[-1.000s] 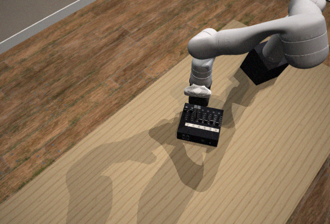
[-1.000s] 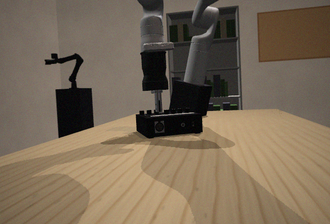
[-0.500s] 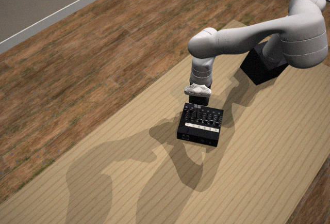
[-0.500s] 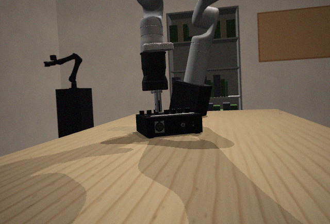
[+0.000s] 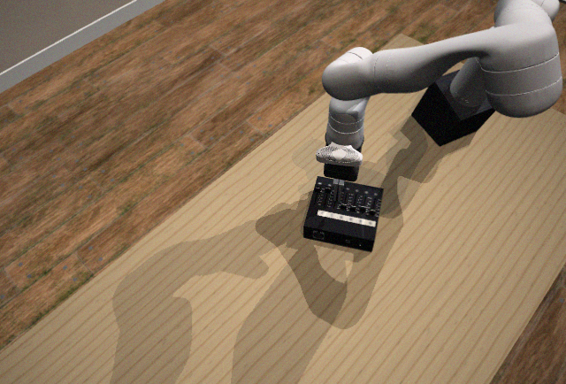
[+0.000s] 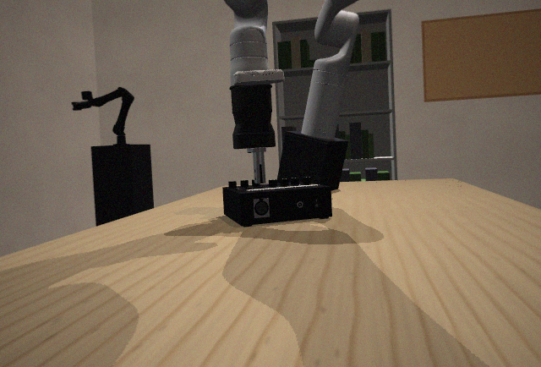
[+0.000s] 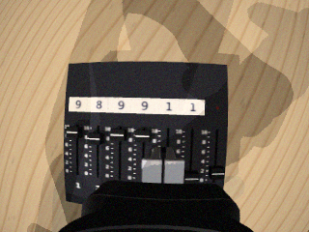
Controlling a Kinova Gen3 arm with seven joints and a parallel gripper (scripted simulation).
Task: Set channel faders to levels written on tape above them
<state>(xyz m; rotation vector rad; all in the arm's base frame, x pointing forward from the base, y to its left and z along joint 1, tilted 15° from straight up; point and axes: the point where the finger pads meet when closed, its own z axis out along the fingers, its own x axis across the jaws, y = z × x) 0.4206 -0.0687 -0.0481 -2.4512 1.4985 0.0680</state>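
Right now my hand is 10 mm short of the master fader cap, 50 mm to the left of it and 10 mm above it.
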